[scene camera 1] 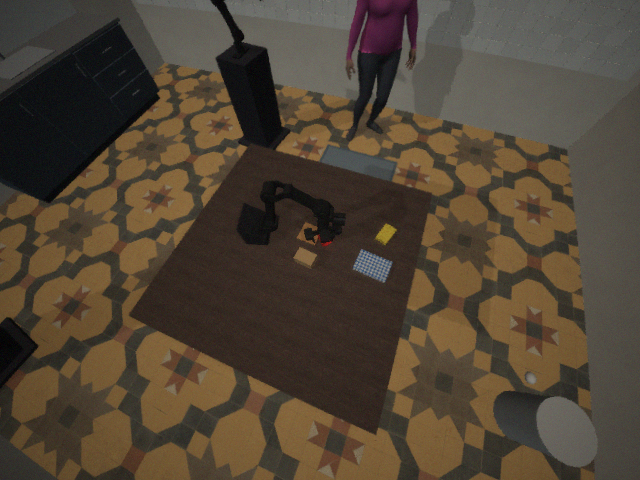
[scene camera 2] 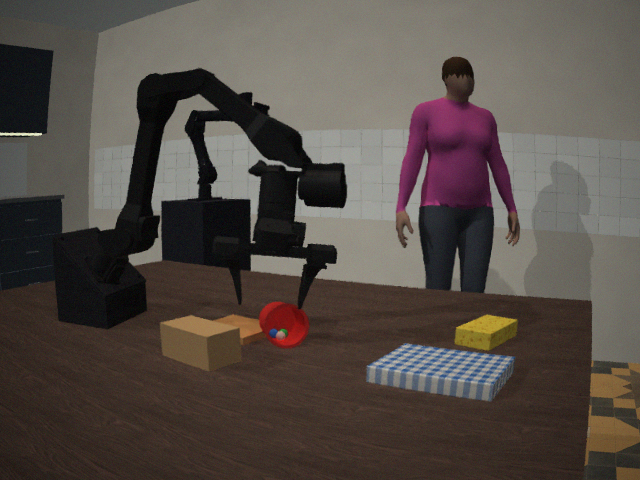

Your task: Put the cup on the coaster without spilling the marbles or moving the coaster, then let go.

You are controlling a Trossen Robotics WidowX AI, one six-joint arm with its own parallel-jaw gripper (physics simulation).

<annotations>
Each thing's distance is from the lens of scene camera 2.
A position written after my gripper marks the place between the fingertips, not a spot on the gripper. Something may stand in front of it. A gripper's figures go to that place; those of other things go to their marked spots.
my gripper (scene camera 2: pixel 269 307): 88 cm
tan block (scene camera 2: pixel 209 345): 78 cm
red cup (scene camera 2: pixel 277 315): 95 cm
coaster (scene camera 2: pixel 250 331): 95 cm
The marked spots on the red cup and the tan block are 20 cm apart.
</annotations>
